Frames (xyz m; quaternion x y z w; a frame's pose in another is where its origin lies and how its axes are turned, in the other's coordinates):
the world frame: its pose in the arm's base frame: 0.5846 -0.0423 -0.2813 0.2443 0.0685 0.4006 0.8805
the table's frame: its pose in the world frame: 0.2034 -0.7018 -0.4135 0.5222 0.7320 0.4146 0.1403
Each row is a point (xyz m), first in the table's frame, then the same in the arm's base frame.
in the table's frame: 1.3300 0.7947 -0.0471
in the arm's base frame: 0.4791 0.1642 0.4394
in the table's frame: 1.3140 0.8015 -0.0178
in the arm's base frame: 0.4936 0.1925 0.4272
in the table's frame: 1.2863 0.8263 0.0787
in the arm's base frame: 0.5231 0.2889 0.4039
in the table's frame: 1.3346 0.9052 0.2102
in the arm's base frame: 0.5216 0.4404 0.4575
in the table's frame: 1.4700 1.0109 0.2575
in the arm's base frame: 0.4732 0.5268 0.6055
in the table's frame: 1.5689 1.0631 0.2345
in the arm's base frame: 0.4272 0.5282 0.7101
